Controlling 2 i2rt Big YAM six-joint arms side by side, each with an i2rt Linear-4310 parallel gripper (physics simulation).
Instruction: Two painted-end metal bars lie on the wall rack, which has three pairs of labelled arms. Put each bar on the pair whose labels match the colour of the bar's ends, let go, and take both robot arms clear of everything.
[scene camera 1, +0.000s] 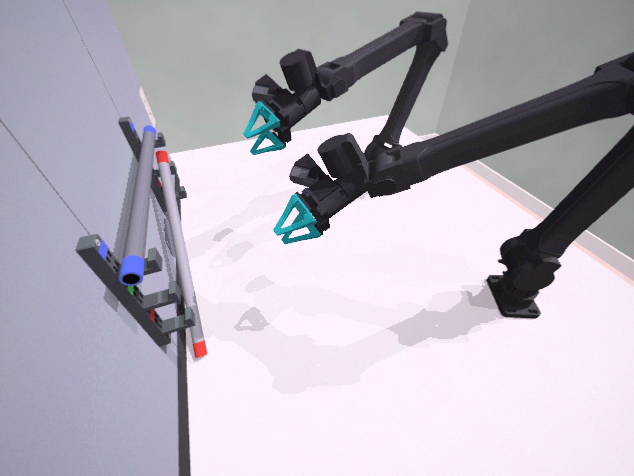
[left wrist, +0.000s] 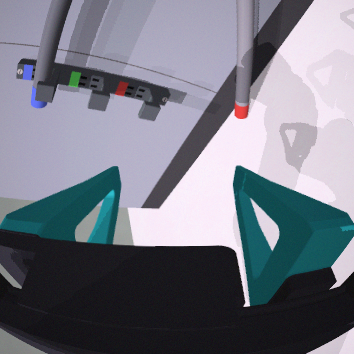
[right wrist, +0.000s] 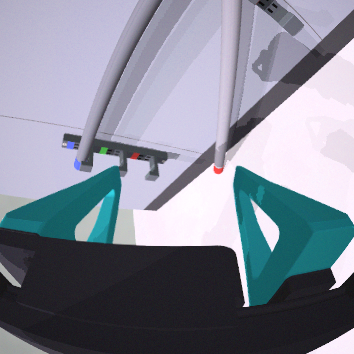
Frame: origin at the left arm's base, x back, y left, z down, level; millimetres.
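Where they show: left gripper, fingertip midpoint: (scene camera 1: 279, 237) (left wrist: 176, 174); right gripper, fingertip midpoint: (scene camera 1: 248, 145) (right wrist: 176, 174); left arm's base, origin of the base link: (scene camera 1: 510, 297).
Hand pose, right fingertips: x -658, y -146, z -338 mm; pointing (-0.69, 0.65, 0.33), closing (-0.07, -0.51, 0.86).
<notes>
Each offset is from my right fingertips to the centre of the thing.
A blue-ended bar @[dz -15, dx -151, dy +181 mm] (scene camera 1: 139, 204) (left wrist: 52, 35) (right wrist: 107, 100) lies on the blue-labelled arms of the wall rack @[dz +63, dx -73, dy +372 mm] (scene camera 1: 110, 279) (left wrist: 62, 72). A red-ended bar @[dz +182, dx -160, dy +162 mm] (scene camera 1: 176, 230) (left wrist: 242, 50) (right wrist: 225, 100) is slanted. Its lower end in scene camera 1 is off the rack, beyond the tip of the red-labelled arm; its other end crosses the far bracket, and which arm bears it is unclear. My left gripper (scene camera 1: 280, 236) (left wrist: 176, 174) and right gripper (scene camera 1: 249, 143) (right wrist: 177, 167) are open and empty, both held well away from the rack and bars.
The green-labelled arm (scene camera 1: 161, 298) stands between the blue- and red-labelled ones on the near bracket. The wall (scene camera 1: 61, 333) is behind the rack, with a dark strip (scene camera 1: 183, 409) along its foot. The two arms stay apart from each other, with open space between grippers and rack.
</notes>
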